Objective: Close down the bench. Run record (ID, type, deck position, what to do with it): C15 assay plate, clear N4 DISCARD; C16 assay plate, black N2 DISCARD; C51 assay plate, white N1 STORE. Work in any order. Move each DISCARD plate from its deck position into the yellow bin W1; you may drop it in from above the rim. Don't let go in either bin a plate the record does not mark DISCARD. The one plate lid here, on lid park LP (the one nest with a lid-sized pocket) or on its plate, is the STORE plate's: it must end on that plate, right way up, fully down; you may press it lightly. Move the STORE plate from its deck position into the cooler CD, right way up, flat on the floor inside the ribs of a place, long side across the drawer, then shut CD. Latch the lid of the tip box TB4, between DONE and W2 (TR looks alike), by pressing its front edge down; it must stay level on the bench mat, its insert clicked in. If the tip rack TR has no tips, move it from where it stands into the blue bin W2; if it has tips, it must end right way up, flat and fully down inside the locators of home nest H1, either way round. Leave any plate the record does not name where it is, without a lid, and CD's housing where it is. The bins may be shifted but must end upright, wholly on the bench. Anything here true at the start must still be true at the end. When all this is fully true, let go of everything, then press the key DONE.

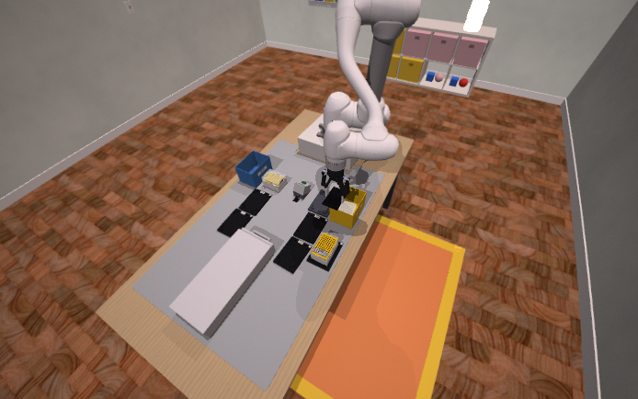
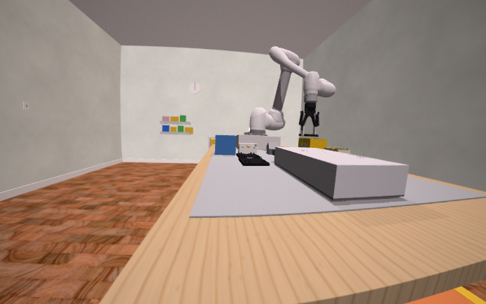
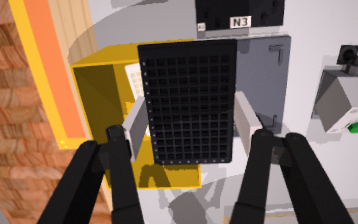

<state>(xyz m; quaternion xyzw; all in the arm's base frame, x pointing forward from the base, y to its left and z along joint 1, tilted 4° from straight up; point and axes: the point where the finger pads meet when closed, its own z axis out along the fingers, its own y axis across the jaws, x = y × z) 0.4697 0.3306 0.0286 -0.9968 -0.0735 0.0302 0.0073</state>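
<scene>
Now: hand 50 mm past the yellow bin W1, 50 mm to the right of it and 130 mm above it. Round my hand: black assay plate 20 mm below; then grey lid park 30 mm behind, 90 mm to the right, 160 mm below; then pale plate 50 mm behind, 40 mm to the left, 160 mm below.
</scene>
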